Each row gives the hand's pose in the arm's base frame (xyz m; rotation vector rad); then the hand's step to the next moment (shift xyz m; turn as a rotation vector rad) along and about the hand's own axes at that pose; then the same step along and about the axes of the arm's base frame.
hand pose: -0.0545 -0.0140 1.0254 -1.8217 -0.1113 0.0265
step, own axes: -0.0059 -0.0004 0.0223 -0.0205 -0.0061 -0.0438
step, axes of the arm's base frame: -0.0076 0.0211 -0.0055 -0.0174 -0.0426 0.0161
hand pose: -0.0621 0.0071 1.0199 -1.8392 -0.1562 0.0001
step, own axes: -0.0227 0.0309 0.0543 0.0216 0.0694 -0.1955
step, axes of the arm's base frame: -0.0236 0.0415 -0.0462 0.0448 -0.2034 -0.0117
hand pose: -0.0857 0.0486 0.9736 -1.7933 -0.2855 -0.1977
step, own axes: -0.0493 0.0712 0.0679 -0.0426 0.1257 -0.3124
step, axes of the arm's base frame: -0.0271 0.0458 -0.0963 0.0023 -0.3350 -0.0544
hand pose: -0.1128 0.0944 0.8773 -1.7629 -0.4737 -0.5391
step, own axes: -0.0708 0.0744 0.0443 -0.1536 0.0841 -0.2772
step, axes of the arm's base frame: -0.0098 0.0221 -0.1092 -0.1077 -0.2950 -0.0943
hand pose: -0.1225 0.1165 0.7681 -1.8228 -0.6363 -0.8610
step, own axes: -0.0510 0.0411 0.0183 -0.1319 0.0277 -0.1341
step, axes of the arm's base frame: 0.0044 -0.0010 -0.0679 -0.0969 -0.1404 -0.0840
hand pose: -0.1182 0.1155 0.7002 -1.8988 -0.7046 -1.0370
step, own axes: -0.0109 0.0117 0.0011 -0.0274 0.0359 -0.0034
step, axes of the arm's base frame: 0.0040 -0.0056 -0.0145 0.0127 -0.0227 -0.0371
